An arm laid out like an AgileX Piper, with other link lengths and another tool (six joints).
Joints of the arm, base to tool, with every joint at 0 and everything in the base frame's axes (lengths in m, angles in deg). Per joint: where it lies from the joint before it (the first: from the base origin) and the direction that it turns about. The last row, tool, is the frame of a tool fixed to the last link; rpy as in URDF.
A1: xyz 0.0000 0.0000 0.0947 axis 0 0 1
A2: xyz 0.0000 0.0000 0.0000 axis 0 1 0
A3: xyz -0.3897 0.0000 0.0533 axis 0 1 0
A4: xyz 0.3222 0.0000 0.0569 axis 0.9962 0 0.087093
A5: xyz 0.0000 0.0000 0.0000 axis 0 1 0
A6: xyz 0.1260 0.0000 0.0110 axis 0.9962 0 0.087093
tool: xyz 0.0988 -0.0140 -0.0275 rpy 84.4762 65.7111 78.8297
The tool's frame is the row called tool.
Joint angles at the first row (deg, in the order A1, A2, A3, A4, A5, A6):
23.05, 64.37, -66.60, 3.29, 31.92, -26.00
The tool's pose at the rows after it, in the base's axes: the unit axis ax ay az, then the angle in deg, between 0 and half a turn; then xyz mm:
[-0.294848, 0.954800, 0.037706, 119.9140, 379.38, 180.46, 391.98]
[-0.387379, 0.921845, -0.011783, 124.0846, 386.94, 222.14, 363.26]
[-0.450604, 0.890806, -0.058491, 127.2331, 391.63, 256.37, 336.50]
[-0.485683, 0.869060, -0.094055, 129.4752, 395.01, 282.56, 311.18]
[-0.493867, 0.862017, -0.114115, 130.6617, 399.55, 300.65, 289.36]
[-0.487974, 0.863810, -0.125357, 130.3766, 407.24, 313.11, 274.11]
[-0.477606, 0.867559, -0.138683, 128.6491, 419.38, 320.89, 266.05]
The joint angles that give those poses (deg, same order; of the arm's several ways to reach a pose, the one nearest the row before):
30.65, 70.02, -68.26, -3.25, 34.40, -29.58
37.45, 75.48, -69.63, -11.24, 36.54, -29.40
42.98, 80.36, -70.48, -19.33, 38.10, -27.14
46.90, 84.54, -70.74, -26.12, 38.91, -23.56
49.14, 87.96, -70.79, -31.21, 38.83, -18.85
50.19, 90.65, -70.84, -35.88, 37.76, -13.41
50.53, 92.84, -70.94, -41.88, 36.24, -7.03

